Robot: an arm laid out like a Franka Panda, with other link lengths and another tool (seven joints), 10 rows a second.
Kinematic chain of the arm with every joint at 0, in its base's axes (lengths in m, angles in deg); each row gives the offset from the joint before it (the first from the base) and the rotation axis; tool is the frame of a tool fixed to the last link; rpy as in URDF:
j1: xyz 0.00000 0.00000 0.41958 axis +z
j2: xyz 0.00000 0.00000 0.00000 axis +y
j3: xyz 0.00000 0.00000 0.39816 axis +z
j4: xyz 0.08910 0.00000 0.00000 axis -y
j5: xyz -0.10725 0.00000 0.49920 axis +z
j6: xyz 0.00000 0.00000 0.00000 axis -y
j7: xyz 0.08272 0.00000 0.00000 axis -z
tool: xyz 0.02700 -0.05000 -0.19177 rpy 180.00 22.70 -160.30
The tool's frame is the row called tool.
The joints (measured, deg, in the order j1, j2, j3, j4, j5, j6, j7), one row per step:
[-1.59 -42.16 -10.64 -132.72 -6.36 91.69 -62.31]
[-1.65 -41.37 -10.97 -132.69 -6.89 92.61 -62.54]
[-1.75 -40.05 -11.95 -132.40 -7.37 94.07 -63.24]
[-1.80 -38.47 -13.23 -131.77 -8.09 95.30 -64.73]
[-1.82 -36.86 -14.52 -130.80 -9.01 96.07 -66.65]
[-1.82 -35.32 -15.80 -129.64 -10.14 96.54 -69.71]
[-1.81 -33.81 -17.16 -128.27 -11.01 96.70 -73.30]
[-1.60 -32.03 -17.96 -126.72 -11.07 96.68 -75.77]
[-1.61 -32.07 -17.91 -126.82 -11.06 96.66 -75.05]
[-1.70 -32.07 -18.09 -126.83 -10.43 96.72 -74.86]
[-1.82 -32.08 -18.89 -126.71 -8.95 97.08 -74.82]
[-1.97 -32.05 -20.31 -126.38 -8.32 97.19 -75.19]
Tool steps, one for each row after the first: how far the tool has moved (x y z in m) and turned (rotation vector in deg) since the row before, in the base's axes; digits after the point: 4 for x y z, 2 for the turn. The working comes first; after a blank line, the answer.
Tool pose at each row, in the base's axes (x y z in m, rotation vector in deg; the steps are taken from these numbers as rounded here):
[0.4298 -0.1257 0.6806 -94.62 128.55 19.09]
[0.4354 -0.1311 0.6768 -94.74 128.79 18.54]
[0.4442 -0.1428 0.6720 -94.54 128.74 18.08]
[0.4530 -0.1575 0.6677 -95.10 128.46 17.81]
[0.4606 -0.1728 0.6654 -96.31 128.16 17.59]
[0.4669 -0.1879 0.6647 -99.01 127.20 17.50]
[0.4719 -0.2029 0.6653 -102.04 125.79 17.86]
[0.4804 -0.2103 0.6660 -104.17 124.61 18.62]
[0.4801 -0.2104 0.6653 -103.40 125.20 18.54]
[0.4799 -0.2112 0.6651 -102.42 125.08 18.92]
[0.4795 -0.2161 0.6663 -100.17 124.37 19.57]
[0.4757 -0.2294 0.6675 -98.15 124.18 19.95]

[0.0056 -0.0054 -0.0038 -0.44 -0.07 -0.08]
[0.0088 -0.0117 -0.0048 -0.12 -0.33 -0.17]
[0.0088 -0.0147 -0.0043 -0.23 -0.13 0.40]
[0.0076 -0.0153 -0.0023 -0.48 0.10 0.81]
[0.0063 -0.0151 -0.0007 -0.74 0.26 1.95]
[0.0050 -0.0150 0.0006 -0.47 0.35 2.34]
[0.0085 -0.0074 0.0007 -0.02 0.41 1.76]
[-0.0003 -0.0001 -0.0007 0.02 0.05 -0.67]
[-0.0002 -0.0008 -0.0002 0.69 -0.23 -0.49]
[-0.0004 -0.0049 0.0012 1.70 -0.90 -1.02]
[-0.0038 -0.0133 0.0012 1.20 -0.61 -1.11]

